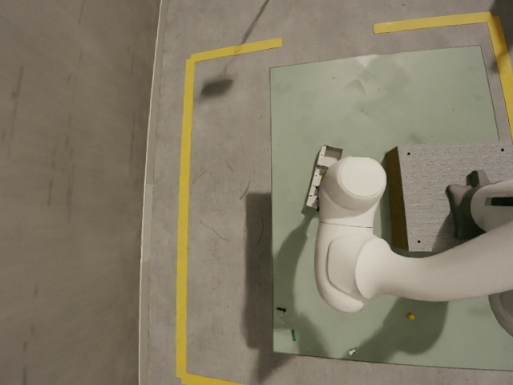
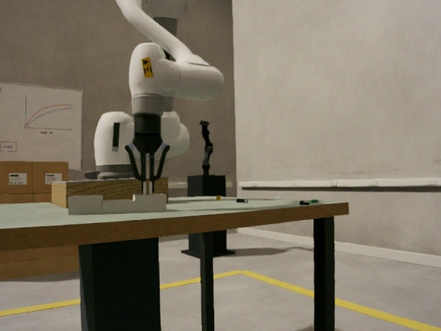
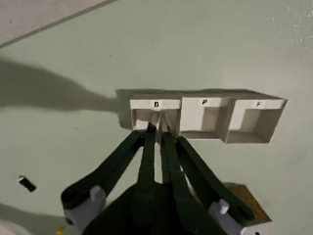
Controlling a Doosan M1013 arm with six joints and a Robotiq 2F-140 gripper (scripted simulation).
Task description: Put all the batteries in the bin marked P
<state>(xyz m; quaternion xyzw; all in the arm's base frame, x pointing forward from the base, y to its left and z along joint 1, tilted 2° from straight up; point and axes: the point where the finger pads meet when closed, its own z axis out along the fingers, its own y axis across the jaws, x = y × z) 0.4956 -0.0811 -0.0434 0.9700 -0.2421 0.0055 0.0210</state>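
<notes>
Right now the thin green stick is 14 cm ahead of my hand, 55 cm to the left of it and 4 cm below it. The rest, counted from my hand: small black screw 18 cm ahead, 45 cm to the left, 4 cm below; small white piece 8 cm behind, 59 cm to the left, 4 cm below; yellow piece 30 cm behind, 46 cm to the left, 4 cm below.
</notes>
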